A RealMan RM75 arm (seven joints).
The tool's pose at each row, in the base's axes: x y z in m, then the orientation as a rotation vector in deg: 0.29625, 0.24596, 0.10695, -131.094, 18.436, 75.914; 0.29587, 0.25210, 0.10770, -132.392, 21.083, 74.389; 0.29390, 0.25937, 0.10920, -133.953, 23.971, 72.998; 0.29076, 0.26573, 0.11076, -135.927, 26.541, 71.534; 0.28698, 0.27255, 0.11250, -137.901, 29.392, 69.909; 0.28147, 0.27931, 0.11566, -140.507, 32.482, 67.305; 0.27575, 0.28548, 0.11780, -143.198, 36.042, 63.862
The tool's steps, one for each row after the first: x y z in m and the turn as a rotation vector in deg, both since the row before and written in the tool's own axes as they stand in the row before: -0.00064, -0.00533, 0.00309, 0.332, 1.909, 1.526; -0.00235, -0.00576, 0.00451, 0.064, 1.988, 1.820; -0.00331, -0.00437, 0.00476, -0.363, 2.143, 1.693; -0.00416, -0.00442, 0.00519, -0.301, 2.265, 1.845; -0.00661, -0.00367, 0.00537, -0.405, 3.102, 1.857; -0.00620, -0.00273, 0.00543, -0.155, 3.649, 1.996
